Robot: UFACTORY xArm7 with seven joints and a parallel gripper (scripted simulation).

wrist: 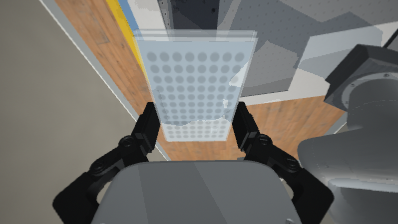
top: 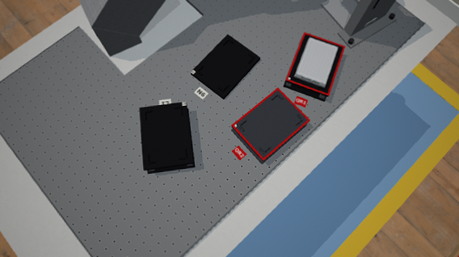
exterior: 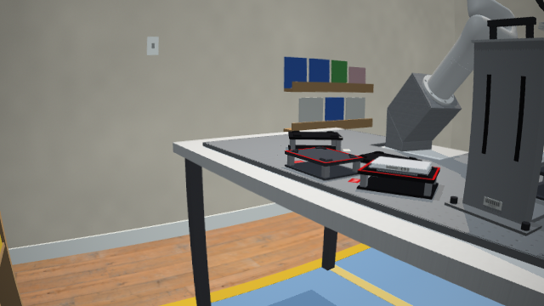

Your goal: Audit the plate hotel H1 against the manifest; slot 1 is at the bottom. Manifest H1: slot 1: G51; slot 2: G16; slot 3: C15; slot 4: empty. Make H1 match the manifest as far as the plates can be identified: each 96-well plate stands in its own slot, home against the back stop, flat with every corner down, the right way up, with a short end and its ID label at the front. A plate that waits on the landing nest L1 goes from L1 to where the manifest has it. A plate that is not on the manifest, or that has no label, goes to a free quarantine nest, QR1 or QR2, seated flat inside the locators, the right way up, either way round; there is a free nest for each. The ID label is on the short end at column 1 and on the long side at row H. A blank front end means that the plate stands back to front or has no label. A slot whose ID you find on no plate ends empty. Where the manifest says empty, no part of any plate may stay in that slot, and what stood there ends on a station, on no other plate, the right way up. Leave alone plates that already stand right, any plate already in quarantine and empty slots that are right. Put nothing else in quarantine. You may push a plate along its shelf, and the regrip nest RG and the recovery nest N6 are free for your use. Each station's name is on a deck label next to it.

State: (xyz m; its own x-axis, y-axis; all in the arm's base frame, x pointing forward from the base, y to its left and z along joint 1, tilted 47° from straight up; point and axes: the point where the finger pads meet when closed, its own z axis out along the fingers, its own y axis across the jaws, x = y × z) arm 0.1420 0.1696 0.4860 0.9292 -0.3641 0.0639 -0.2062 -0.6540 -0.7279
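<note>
The regrip nest RG lies 1 cm ahead of my hand and 33 cm below it. From my hand the other things lie so: handle: 27 cm ahead, 6 cm to the right, 4 cm below; then RG deck label: 9 cm behind, 2 cm to the left, 38 cm below; then plate hotel H1: 27 cm ahead, 6 cm to the right, 23 cm below.
</note>
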